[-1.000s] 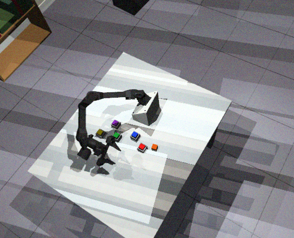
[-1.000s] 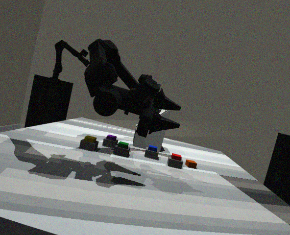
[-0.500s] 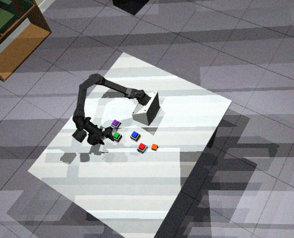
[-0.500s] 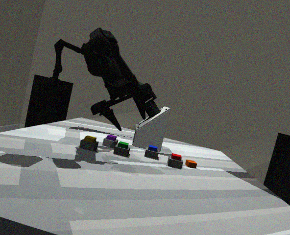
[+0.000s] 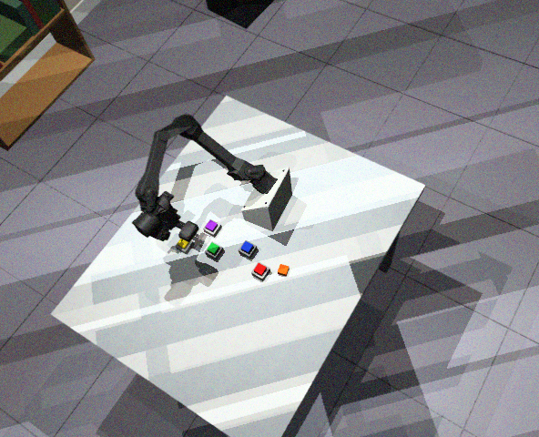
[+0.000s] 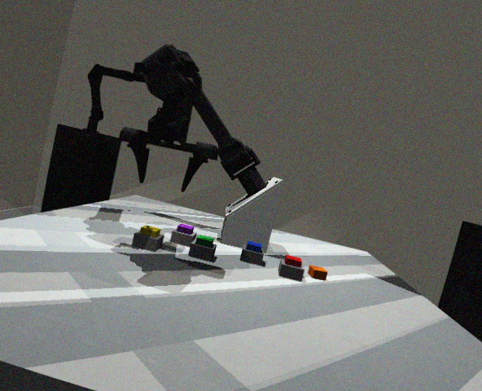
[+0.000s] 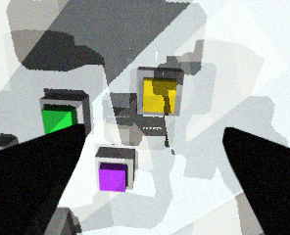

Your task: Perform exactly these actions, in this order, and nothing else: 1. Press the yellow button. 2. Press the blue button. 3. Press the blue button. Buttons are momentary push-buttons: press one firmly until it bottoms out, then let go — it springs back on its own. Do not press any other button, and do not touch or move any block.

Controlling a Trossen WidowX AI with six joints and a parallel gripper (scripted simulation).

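Right now my gripper tip is 9 cm above the yellow button and 1 cm to the left of it. Also, from my gripper tip: purple button: 11 cm behind, 9 cm below, 3 cm to the left; green button: 10 cm to the left, 9 cm below, 5 cm behind; blue button: 20 cm to the left, 12 cm behind, 9 cm below.
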